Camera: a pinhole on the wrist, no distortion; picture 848 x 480 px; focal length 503.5 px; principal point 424.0 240.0 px. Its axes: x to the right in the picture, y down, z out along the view. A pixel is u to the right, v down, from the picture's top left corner.
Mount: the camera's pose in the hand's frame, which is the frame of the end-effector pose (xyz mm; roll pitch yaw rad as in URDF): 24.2 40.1 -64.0 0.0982 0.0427 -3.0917
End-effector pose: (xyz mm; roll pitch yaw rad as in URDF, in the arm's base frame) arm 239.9 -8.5 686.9 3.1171 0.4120 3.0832
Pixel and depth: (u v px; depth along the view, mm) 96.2 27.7 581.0
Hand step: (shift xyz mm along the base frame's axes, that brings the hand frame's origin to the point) -111.8 377.6 -600.7
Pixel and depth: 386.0 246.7 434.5
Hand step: 118.7 79.9 -351.8
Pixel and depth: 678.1 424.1 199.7
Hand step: 129.7 -22.6 -93.2
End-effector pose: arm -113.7 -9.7 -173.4 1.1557 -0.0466 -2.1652
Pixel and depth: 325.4 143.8 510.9
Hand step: -312.9 116.3 355.8
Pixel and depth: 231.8 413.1 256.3
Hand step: -222.3 16.9 70.8
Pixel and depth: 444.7 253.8 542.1
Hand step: -315.4 255.6 260.1
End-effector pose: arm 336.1 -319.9 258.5 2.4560 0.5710 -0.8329
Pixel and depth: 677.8 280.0 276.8
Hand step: -240.4 25.7 -46.2
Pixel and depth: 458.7 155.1 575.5
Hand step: -464.3 -175.4 -197.2
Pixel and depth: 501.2 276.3 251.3
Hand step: -169.0 -40.1 -83.9
